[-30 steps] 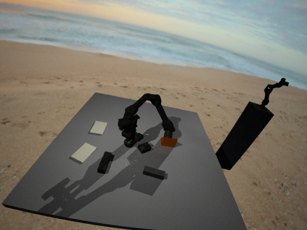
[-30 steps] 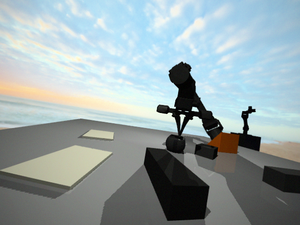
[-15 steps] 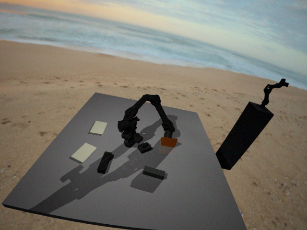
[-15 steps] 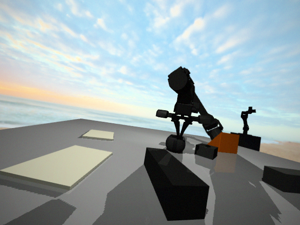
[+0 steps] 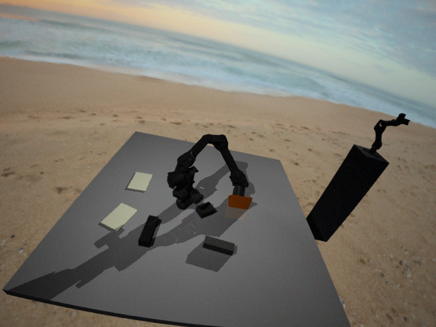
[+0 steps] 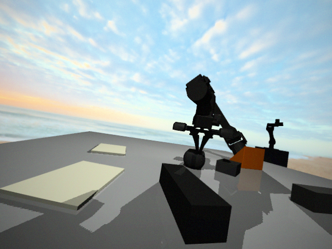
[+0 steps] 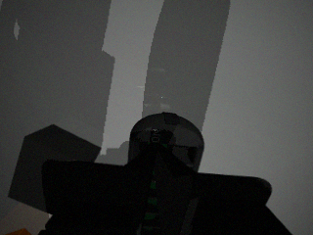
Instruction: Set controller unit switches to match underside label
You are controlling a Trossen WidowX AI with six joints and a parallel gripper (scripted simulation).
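Now: gripper tip 12 cm past the small dark block, 2 cm above it and 1 cm to the left of it. The rest, counted from my gripper tip: long black block (21 cm to the left, 10 cm ahead, 2 cm below); grey block (22 cm behind, 19 cm to the left, 2 cm below).
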